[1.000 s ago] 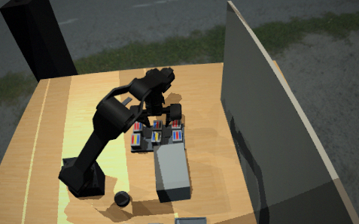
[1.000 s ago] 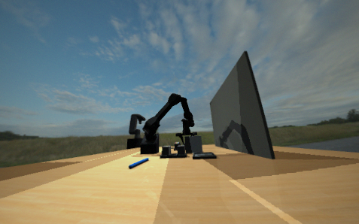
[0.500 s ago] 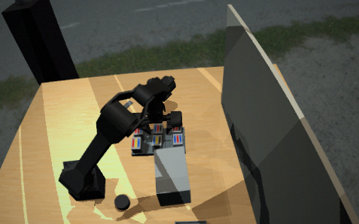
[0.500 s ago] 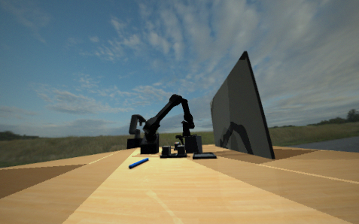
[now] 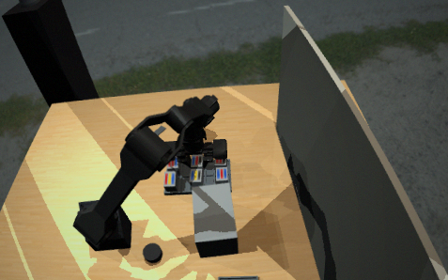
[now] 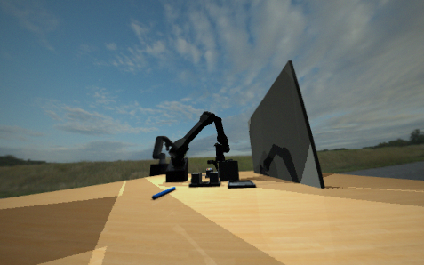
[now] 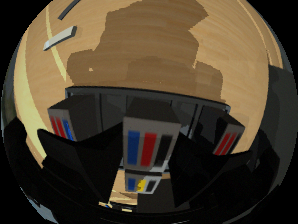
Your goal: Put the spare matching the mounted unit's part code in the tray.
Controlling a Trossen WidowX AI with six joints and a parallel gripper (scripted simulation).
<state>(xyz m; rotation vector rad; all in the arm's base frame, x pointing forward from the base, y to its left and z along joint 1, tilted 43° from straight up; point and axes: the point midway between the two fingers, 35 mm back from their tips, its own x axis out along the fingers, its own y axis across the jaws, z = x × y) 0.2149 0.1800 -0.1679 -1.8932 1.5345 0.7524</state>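
Right now my gripper tip is 140 mm short of the flat dark tray, 400 mm to the left of it and 10 mm above it. The rest, counted from my gripper tip: grey block (70 mm ahead, 190 mm to the right, 30 mm above); black puck (90 mm behind, 290 mm to the right, 10 mm below); blue pen (90 mm behind, 550 mm to the right, 10 mm below).
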